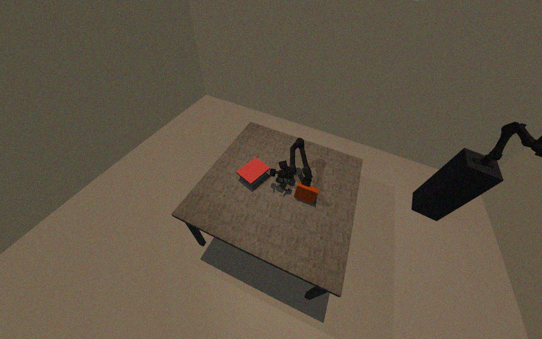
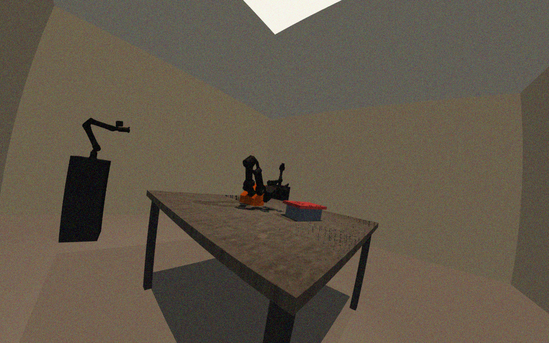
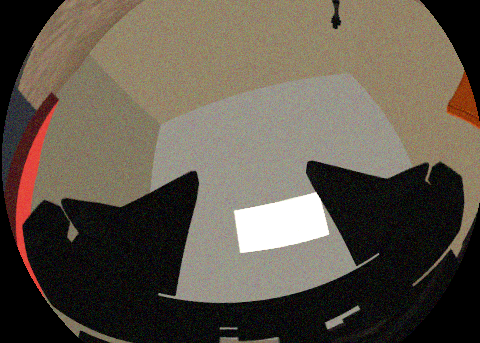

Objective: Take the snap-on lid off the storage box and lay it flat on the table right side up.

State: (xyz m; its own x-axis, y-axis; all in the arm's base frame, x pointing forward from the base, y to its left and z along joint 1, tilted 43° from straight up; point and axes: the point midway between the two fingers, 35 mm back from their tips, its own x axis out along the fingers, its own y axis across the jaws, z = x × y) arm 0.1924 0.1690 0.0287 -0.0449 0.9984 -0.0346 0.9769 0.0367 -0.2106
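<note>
Right now the lid is 24 cm ahead of my gripper tip, 13 cm below it and 3 cm to the right of it. Round my gripper tip: blue-grey storage box 24 cm ahead, 17 cm below, 3 cm to the right.
</note>
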